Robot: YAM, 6 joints.
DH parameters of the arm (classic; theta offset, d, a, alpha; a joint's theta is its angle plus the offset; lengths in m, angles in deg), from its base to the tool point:
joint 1: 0 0.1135 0.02 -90
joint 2: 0 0 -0.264 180
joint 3: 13.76 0 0.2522 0
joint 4: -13.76 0 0.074 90
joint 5: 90 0 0 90
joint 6: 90 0.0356 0 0
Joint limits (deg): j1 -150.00..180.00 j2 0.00..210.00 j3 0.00..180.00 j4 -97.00..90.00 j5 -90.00..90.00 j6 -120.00..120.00
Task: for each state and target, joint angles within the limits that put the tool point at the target. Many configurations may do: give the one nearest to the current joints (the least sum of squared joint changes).
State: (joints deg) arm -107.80 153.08 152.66 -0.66 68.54 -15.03
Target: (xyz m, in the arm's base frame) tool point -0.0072 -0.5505 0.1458
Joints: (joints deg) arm -87.17 147.16 120.92 -16.28 74.78 -15.03
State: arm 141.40 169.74 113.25 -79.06 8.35 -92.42
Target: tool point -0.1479 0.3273 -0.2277
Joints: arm 115.36 191.85 124.57 -62.14 10.54 -92.42
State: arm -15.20 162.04 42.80 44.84 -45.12 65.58
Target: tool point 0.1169 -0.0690 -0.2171
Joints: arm -39.77 184.15 46.65 42.30 -37.65 65.58
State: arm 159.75 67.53 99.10 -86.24 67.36 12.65
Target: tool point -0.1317 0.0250 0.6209
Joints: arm 180.00 76.42 135.39 -53.23 44.61 12.65
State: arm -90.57 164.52 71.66 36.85 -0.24 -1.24
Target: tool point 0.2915 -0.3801 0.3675
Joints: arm -52.75 114.67 93.34 46.91 -3.14 -1.24
